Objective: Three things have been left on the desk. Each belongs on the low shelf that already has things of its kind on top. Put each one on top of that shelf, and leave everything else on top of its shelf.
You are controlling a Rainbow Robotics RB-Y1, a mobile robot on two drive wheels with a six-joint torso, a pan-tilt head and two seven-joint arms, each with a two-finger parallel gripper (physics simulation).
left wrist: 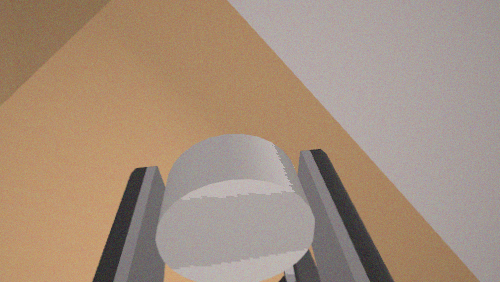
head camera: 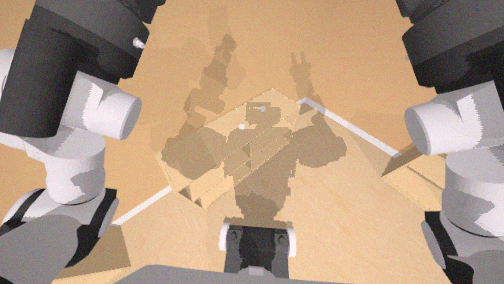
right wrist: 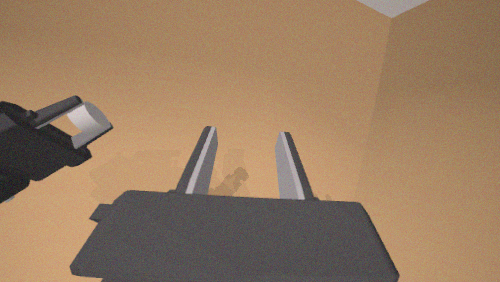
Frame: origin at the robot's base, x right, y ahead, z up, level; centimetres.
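Seen in the pictures: left gripper, fingertip midpoint: (left wrist: pixel 231 175) (right wrist: pixel 96 112); right gripper, fingertip midpoint: (right wrist: pixel 247 137); robot's base, link origin: (head camera: pixel 257 238).
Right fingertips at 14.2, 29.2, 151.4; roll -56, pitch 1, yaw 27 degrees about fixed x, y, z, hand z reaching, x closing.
Observation:
Pixels of each thing's top centre, then the offset from my right fingertips to it, as dx, dy, dz. Level surfaces: height alone.
- plain white cylinder, top centre: (left wrist: pixel 282 151) (right wrist: pixel 88 101) -28.6, -1.1, +2.4
- low wooden shelf, surface height: dz -90.4
- nearer, top centre: (head camera: pixel 241 125) -30.8, +43.9, -88.0
- farther, top centre: (head camera: pixel 262 107) -14.6, +66.3, -88.0
A plain white cylinder (left wrist: pixel 235 230) (right wrist: pixel 89 118) is held between the fingers of my left gripper (left wrist: pixel 231 175) (right wrist: pixel 96 112). My right gripper (right wrist: pixel 247 137) is open, with nothing between its fingers. Both grippers are outside the head view, beyond its top edge. In the head view a low wooden shelf (head camera: pixel 210 142) stands in front of my base, between my arms. Two small white round objects, one nearer (head camera: pixel 242 126) and one farther (head camera: pixel 263 108), sit on its top. My shadow falls across this shelf. The desk does not show.
Part of another wooden shelf (head camera: pixel 420 187) shows at the right, partly behind my right arm. Part of a wooden unit (head camera: pixel 107 250) shows at the lower left, beside my left arm. A white baseboard (head camera: pixel 350 126) runs along the wall behind.

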